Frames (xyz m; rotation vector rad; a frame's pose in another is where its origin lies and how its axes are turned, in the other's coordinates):
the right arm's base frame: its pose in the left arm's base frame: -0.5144 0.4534 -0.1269 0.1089 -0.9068 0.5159
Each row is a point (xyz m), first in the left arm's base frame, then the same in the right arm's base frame.
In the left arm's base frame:
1: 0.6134 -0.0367 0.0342
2: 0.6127 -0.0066 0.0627
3: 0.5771 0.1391 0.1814
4: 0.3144 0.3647 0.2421
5: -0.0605 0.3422 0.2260
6: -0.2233 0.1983 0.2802
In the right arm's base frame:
1: 0.5062 -0.9795 -0.5679
2: 0.5395 -0.9564 -0.5588
3: 0.6691 -0.8270 -0.5037
4: 0.6698 -0.5136 -0.3443
5: 0.4598 -0.3546 -0.0761
6: 0.3649 -0.4102 0.1190

